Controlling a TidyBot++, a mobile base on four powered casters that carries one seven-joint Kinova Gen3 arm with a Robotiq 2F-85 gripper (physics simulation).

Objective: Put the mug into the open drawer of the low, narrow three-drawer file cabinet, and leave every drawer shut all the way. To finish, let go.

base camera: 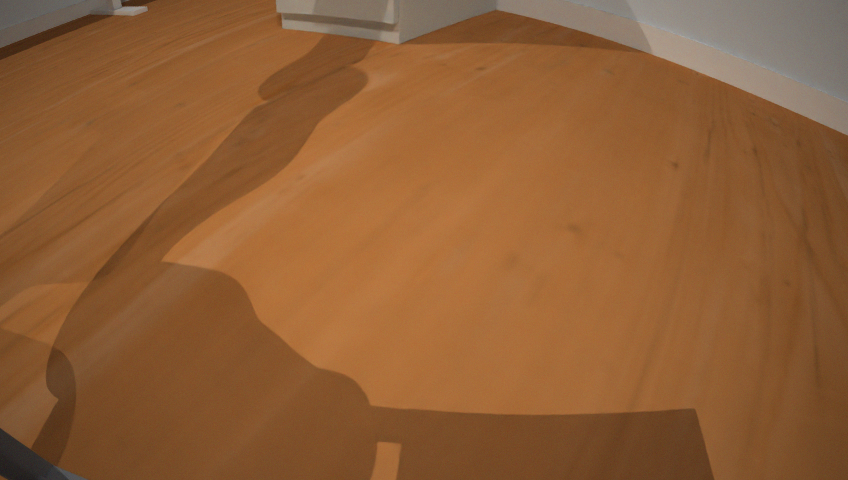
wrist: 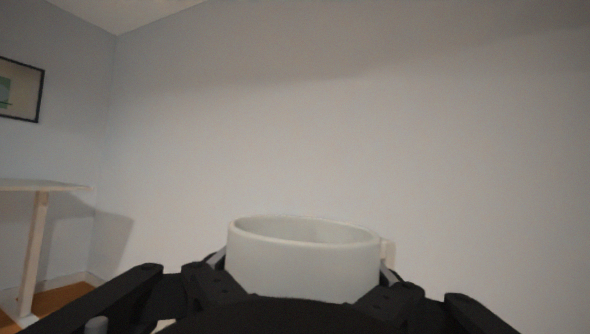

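Frame: origin at the arm's base, x left, y back, z up, level; centimetres.
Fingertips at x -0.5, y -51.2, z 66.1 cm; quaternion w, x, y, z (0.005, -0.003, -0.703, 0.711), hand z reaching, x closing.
Note:
A point is followed by its place in that frame.
The white mug [wrist: 302, 265] {x -0.4, y -45.2, z 68.2 cm} is upright between the fingers of my gripper [wrist: 300, 267] {x -0.5, y -51.2, z 66.1 cm} in the wrist view, its open rim up and its handle at the right. My gripper is shut on the mug's sides; the mug's lower part is hidden behind the gripper body. The lower part of a white cabinet [base camera: 339, 16] {x 31.8, y -124.9, z -33.4 cm} stands at the top of the base camera view, left of the middle, near the wall. Its upper part is cut off, so I cannot tell how many drawers it has or whether one is open. The mug does not show in the base camera view.
A wall with a pale baseboard [base camera: 714, 74] {x -74.8, y -133.9, z -38.5 cm} runs along the right. A white foot [base camera: 124, 10] stands on the wooden floor [base camera: 476, 237] {x -2.2, y -52.2, z -39.6 cm} at the top left. In the wrist view, a light table [wrist: 45, 186] {x 160.8, y -191.6, z 55.4 cm} is at the left below a framed picture [wrist: 22, 90] {x 225.8, y -227.3, z 125.2 cm}.

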